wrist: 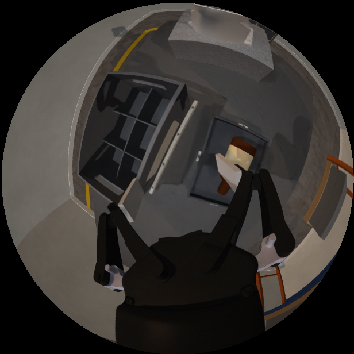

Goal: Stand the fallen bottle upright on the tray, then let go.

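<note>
The brown bottle with a cream label lies on its side in the dark tray, in the right half of the wrist view. Its base points to the top of the view and its neck to the lower left. My gripper is open wide with nothing between its fingers, and appears above the surface. Its right fingertip overlaps the middle of the bottle in the view and hides part of it. Its left fingertip shows well to the left of the tray, near the crate. Whether the right finger touches the bottle, I cannot tell.
A dark crate with compartments stands left of the tray. A pale strip runs between crate and tray. A grey speckled block with the robot's base stands at the top. A chair shows at the right.
</note>
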